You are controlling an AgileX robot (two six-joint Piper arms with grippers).
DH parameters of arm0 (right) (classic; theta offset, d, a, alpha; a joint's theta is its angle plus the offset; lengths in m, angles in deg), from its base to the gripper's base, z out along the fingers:
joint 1: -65.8 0.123 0 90
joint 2: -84.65 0 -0.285 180
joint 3: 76.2 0 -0.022 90
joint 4: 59.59 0.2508 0 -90
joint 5: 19.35 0 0.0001 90
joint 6: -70.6 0.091 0 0
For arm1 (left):
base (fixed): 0 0 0 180
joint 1: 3.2 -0.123 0 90
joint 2: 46.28 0 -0.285 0
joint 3: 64.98 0 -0.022 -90
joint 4: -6.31 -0.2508 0 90
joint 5: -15.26 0 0.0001 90
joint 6: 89.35 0.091 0 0
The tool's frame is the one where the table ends.
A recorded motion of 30 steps. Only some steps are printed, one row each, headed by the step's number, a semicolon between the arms.
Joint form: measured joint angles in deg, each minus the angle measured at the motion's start. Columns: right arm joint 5, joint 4, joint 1, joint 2, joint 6, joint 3; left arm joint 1, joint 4, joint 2, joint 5, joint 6, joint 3.
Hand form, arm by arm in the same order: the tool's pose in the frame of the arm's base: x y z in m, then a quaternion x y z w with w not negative. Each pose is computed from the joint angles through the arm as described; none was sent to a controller.
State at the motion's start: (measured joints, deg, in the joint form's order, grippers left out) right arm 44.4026 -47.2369 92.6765 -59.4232 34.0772 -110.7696; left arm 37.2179 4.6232 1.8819 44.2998 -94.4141 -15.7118
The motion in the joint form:
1: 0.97 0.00 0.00 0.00 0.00 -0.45; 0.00 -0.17 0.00 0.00 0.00 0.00
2: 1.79 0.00 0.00 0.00 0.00 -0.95; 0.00 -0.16 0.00 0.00 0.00 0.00
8: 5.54 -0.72 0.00 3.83 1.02 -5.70; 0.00 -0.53 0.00 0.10 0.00 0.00
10: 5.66 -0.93 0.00 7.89 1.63 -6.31; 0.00 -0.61 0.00 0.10 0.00 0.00
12: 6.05 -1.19 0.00 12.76 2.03 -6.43; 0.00 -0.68 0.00 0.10 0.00 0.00
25: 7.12 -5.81 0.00 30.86 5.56 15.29; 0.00 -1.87 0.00 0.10 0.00 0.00
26: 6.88 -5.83 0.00 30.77 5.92 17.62; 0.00 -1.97 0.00 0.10 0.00 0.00
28: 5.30 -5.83 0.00 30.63 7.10 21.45; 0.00 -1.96 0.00 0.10 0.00 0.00
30: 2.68 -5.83 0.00 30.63 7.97 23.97; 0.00 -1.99 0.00 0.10 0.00 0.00
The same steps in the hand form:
1: 0.4250 0.2352 0.1405 -0.48711 0.86596 0.09475 0.06216; 0.1034 -0.0862 0.2706 0.27976 0.84783 -0.16170 0.42045
2: 0.4250 0.2353 0.1426 -0.48816 0.86548 0.09544 0.05943; 0.1034 -0.0862 0.2706 0.27971 0.84784 -0.16177 0.42042
8: 0.4267 0.2355 0.1958 -0.49001 0.86121 0.09046 0.10014; 0.1035 -0.0859 0.2705 0.28153 0.84762 -0.15898 0.42072
10: 0.4218 0.2327 0.2329 -0.48709 0.85780 0.08750 0.13878; 0.1035 -0.0858 0.2705 0.28190 0.84749 -0.15845 0.42093
12: 0.4117 0.2272 0.2737 -0.48537 0.85190 0.08408 0.17781; 0.1036 -0.0858 0.2705 0.28222 0.84738 -0.15798 0.42113
25: 0.3415 0.1841 0.3024 -0.46857 0.87172 0.05118 0.13390; 0.1042 -0.0851 0.2705 0.28770 0.84538 -0.15001 0.42434
26: 0.3389 0.1827 0.2907 -0.46586 0.87584 0.05176 0.11488; 0.1042 -0.0850 0.2705 0.28816 0.84521 -0.14934 0.42460
28: 0.3353 0.1808 0.2723 -0.45547 0.88374 0.05272 0.09362; 0.1042 -0.0850 0.2705 0.28811 0.84522 -0.14941 0.42458
30: 0.3344 0.1801 0.2613 -0.44655 0.88824 0.05268 0.09408; 0.1042 -0.0850 0.2705 0.28825 0.84517 -0.14921 0.42466

